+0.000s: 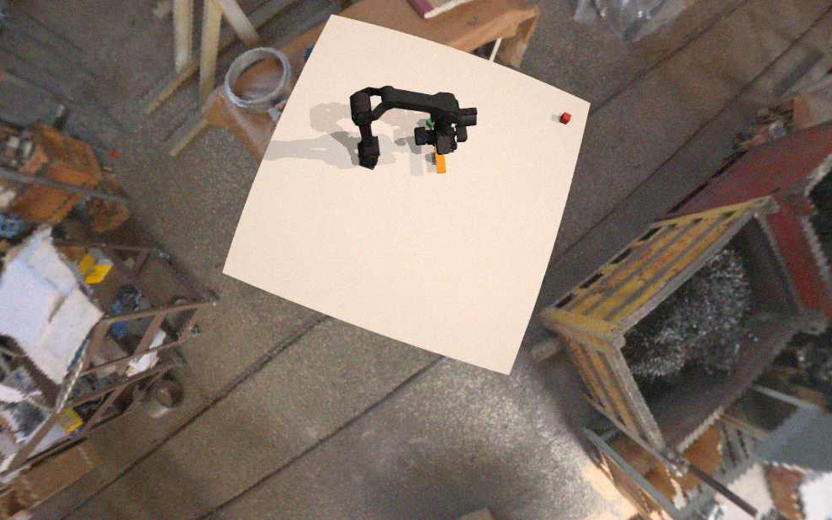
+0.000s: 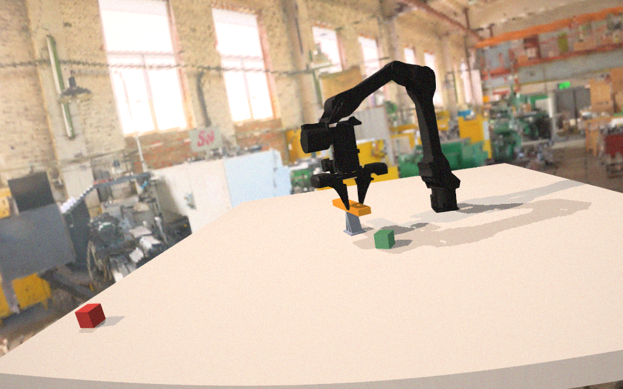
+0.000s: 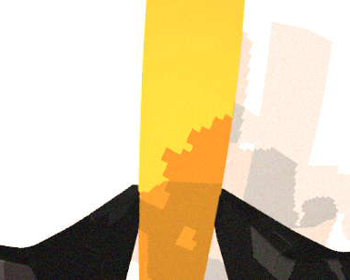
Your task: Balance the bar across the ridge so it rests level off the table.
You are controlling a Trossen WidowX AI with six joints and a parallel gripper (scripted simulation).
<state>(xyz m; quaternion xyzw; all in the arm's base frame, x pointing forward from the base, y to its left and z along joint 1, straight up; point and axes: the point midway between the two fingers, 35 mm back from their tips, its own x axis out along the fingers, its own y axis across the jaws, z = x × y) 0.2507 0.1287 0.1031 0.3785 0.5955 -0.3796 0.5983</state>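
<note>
Right now the orange bar is 1 cm ahead of my gripper tip and 3 cm to the right of it. Also, from my gripper tip: green cube 6 cm behind, 11 cm to the left, 5 cm below; red cube 49 cm ahead, 37 cm to the left, 5 cm below.
</note>
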